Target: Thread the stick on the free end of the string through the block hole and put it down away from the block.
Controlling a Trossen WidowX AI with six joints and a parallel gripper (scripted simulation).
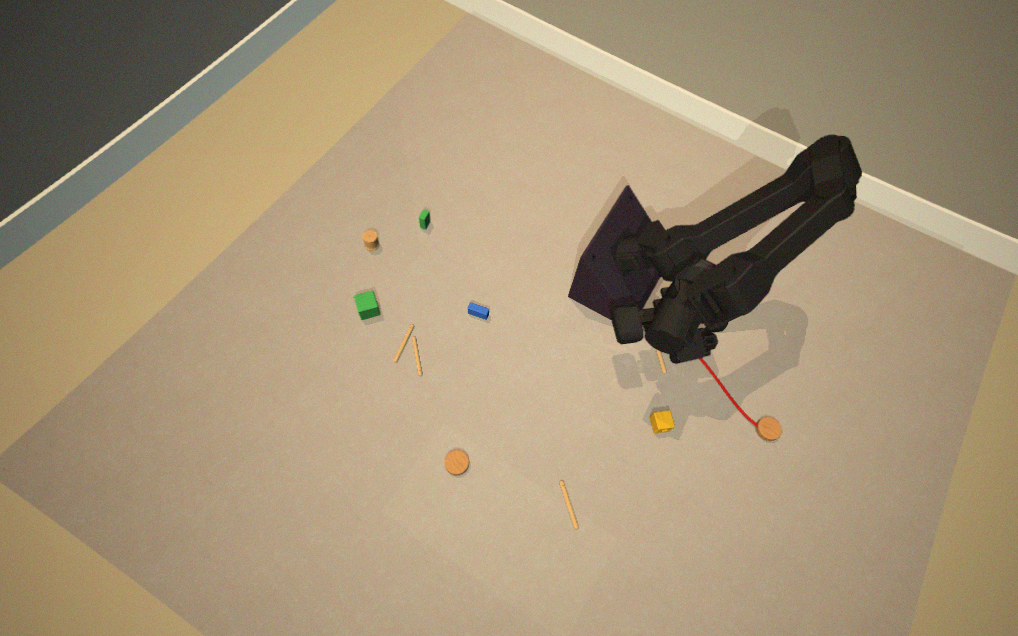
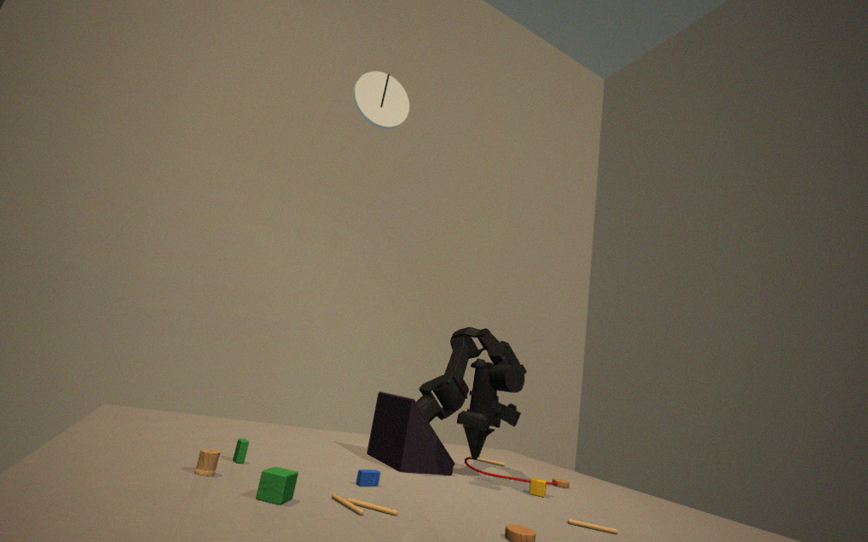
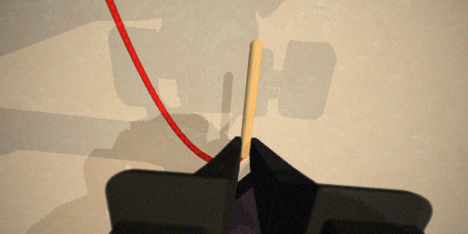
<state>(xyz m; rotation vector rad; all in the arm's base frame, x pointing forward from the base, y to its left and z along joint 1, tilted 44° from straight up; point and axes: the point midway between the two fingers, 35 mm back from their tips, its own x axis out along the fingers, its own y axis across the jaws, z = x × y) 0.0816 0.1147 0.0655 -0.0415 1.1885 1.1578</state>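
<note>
My gripper tip is now 120 mm short of the yellow wooden block, 90 mm to the right of it and 20 mm above it. From my gripper tip the other things lie so: blue block 140 mm ahead, 290 mm to the right, 30 mm below; thin stick 10 mm ahead, 10 mm to the left; small green block 50 mm ahead, 500 mm to the right, 20 mm below.
</note>
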